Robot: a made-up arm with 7 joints. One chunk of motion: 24 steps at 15 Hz.
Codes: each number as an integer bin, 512 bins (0 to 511) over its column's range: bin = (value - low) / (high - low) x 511, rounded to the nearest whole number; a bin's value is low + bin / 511 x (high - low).
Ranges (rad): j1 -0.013..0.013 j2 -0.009..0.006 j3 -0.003..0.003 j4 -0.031..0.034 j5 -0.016..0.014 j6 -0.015..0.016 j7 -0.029..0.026
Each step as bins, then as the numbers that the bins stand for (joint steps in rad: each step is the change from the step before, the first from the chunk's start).
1 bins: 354 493 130 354 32 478 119
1 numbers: 0.00501 0.00547 -0.00147 0.01403 -0.01412 0.01400 -0.01619
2 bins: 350 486 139 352 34 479 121
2 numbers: 0.00481 0.00527 -0.00137 0.01377 -0.01400 0.01406 -0.01598
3 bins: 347 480 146 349 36 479 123
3 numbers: 0.00466 0.00509 -0.00129 0.01339 -0.01389 0.01406 -0.01576
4 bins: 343 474 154 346 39 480 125
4 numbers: 0.00445 0.00491 -0.00119 0.01301 -0.01371 0.01412 -0.01555
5 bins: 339 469 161 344 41 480 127
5 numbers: 0.00425 0.00477 -0.00111 0.01276 -0.01359 0.01412 -0.01533
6 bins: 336 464 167 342 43 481 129
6 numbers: 0.00410 0.00462 -0.00104 0.01250 -0.01348 0.01418 -0.01512
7 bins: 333 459 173 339 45 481 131
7 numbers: 0.00394 0.00447 -0.00097 0.01212 -0.01336 0.01418 -0.01490
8 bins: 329 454 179 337 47 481 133
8 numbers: 0.00374 0.00433 -0.00090 0.01187 -0.01324 0.01418 -0.01468
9 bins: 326 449 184 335 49 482 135
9 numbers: 0.00359 0.00418 -0.00084 0.01161 -0.01312 0.01424 -0.01447
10 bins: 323 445 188 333 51 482 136
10 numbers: 0.00343 0.00406 -0.00079 0.01136 -0.01301 0.01424 -0.01436
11 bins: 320 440 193 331 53 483 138
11 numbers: 0.00328 0.00392 -0.00073 0.01110 -0.01289 0.01430 -0.01415
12 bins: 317 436 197 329 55 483 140
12 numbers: 0.00313 0.00380 -0.00069 0.01085 -0.01277 0.01430 -0.01393
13 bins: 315 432 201 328 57 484 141
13 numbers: 0.00303 0.00368 -0.00064 0.01072 -0.01265 0.01436 -0.01382
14 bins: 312 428 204 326 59 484 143
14 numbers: 0.00287 0.00356 -0.00060 0.01047 -0.01254 0.01436 -0.01361
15 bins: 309 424 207 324 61 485 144
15 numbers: 0.00272 0.00345 -0.00057 0.01021 -0.01242 0.01442 -0.01350
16 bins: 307 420 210 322 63 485 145
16 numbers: 0.00262 0.00333 -0.00053 0.00996 -0.01230 0.01442 -0.01339
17 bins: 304 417 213 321 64 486 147
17 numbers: 0.00247 0.00324 -0.00050 0.00983 -0.01224 0.01448 -0.01318
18 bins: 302 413 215 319 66 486 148
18 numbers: 0.00237 0.00312 -0.00048 0.00958 -0.01213 0.01448 -0.01307
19 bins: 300 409 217 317 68 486 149
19 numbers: 0.00226 0.00301 -0.00045 0.00932 -0.01201 0.01448 -0.01296
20 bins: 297 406 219 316 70 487 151
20 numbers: 0.00211 0.00292 -0.00043 0.00920 -0.01189 0.01454 -0.01275
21 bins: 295 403 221 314 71 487 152
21 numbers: 0.00201 0.00283 -0.00041 0.00894 -0.01183 0.01454 -0.01264
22 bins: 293 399 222 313 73 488 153
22 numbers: 0.00191 0.00271 -0.00039 0.00881 -0.01171 0.01460 -0.01253
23 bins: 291 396 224 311 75 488 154
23 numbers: 0.00181 0.00262 -0.00037 0.00856 -0.01160 0.01460 -0.01242
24 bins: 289 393 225 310 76 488 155
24 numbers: 0.00170 0.00254 -0.00036 0.00843 -0.01154 0.01460 -0.01232
